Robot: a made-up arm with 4 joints. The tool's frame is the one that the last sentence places. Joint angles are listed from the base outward.
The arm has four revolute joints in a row. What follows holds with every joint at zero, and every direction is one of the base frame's. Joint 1 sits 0.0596 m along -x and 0.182 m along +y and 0.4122 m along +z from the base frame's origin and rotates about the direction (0.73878, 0.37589, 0.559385). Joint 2 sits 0.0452 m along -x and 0.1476 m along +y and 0.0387 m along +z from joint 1 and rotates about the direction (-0.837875, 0.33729, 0.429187). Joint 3 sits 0.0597 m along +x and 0.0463 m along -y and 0.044 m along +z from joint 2 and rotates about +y. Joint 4 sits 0.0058 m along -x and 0.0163 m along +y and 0.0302 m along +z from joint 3 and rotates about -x. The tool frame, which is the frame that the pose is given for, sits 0.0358 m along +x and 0.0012 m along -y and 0.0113 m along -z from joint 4; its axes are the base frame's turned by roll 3.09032, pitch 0.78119 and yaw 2.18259 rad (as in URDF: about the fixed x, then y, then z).
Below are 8 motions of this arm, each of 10 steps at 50 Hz.
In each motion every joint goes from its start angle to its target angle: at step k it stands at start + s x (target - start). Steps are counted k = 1, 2, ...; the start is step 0. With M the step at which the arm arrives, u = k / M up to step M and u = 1 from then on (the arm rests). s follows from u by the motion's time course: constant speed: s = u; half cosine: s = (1 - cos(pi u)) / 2; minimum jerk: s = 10 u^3 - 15 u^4 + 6 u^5.
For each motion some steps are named. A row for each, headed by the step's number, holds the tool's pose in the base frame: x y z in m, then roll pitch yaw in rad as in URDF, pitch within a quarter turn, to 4 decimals.
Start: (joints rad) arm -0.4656 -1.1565 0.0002 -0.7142
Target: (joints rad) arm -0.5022 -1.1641 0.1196 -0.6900
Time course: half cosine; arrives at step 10
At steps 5, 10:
5: -0.0632 0.2440 0.4510 1.9206 -0.3608 1.4967
10: -0.0609 0.2442 0.4492 1.9622 -0.3538 1.5076

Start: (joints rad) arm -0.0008 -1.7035 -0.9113 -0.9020
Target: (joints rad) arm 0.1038 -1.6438 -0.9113 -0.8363
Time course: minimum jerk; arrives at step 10
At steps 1, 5, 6, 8, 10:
1: -0.1273 0.2303 0.4310 1.2571 -1.1272 1.2108
5: -0.1269 0.2268 0.4364 1.4027 -1.1203 1.1209
6: -0.1267 0.2254 0.4384 1.4548 -1.1162 1.0897
8: -0.1263 0.2234 0.4411 1.5267 -1.1090 1.0478
10: -0.1262 0.2230 0.4417 1.5423 -1.1072 1.0388

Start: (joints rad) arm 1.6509 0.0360 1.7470 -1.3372
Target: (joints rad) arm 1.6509 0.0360 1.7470 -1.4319
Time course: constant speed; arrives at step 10
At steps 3, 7, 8, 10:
3: -0.0353 0.1978 0.5524 -0.3247 -1.1327 0.8617
7: -0.0352 0.1982 0.5525 -0.3523 -1.0986 0.8752
8: -0.0352 0.1983 0.5525 -0.3587 -1.0901 0.8781
10: -0.0351 0.1985 0.5526 -0.3711 -1.0730 0.8834

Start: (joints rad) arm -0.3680 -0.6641 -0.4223 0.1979
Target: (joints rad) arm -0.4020 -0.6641 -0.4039 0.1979
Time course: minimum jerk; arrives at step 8
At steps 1, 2, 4, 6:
1: -0.0555 0.2631 0.4852 1.9867 0.6983 0.8115
2: -0.0554 0.2632 0.4851 1.9854 0.6998 0.8096
4: -0.0549 0.2638 0.4842 1.9798 0.7062 0.8010
6: -0.0544 0.2644 0.4834 1.9741 0.7126 0.7922

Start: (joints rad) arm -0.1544 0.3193 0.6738 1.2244
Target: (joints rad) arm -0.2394 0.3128 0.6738 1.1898
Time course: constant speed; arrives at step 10
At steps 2, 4, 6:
2: 0.0122 0.3180 0.4811 -1.3419 0.1046 -2.5275
4: 0.0130 0.3181 0.4798 -1.3317 0.1080 -2.5406
6: 0.0137 0.3182 0.4785 -1.3215 0.1117 -2.5537

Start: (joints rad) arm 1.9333 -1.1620 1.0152 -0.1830
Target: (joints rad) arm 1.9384 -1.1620 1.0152 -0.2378
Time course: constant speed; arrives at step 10
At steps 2, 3, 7, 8, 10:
2: -0.0320 0.1643 0.4780 0.8119 -0.6795 -1.2609
3: -0.0319 0.1643 0.4780 0.8057 -0.6778 -1.2543
7: -0.0316 0.1642 0.4781 0.7810 -0.6708 -1.2283
8: -0.0316 0.1642 0.4781 0.7749 -0.6690 -1.2218
10: -0.0314 0.1641 0.4781 0.7628 -0.6653 -1.2090

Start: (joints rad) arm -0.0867 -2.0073 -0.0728 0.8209
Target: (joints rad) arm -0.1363 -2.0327 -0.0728 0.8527
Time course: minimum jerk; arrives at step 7
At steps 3, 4, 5, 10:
3: -0.1065 0.2327 0.3772 2.7530 -0.0641 0.9093
4: -0.1061 0.2330 0.3758 2.7477 -0.0580 0.9010
5: -0.1057 0.2333 0.3746 2.7432 -0.0530 0.8939
10: -0.1055 0.2335 0.3738 2.7403 -0.0498 0.8894

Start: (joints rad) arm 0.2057 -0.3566 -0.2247 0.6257
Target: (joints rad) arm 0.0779 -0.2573 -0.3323 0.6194
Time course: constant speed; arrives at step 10
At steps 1, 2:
1: -0.0370 0.2474 0.5250 2.9366 1.0488 1.8768
2: -0.0370 0.2490 0.5251 2.9220 1.0695 1.8579

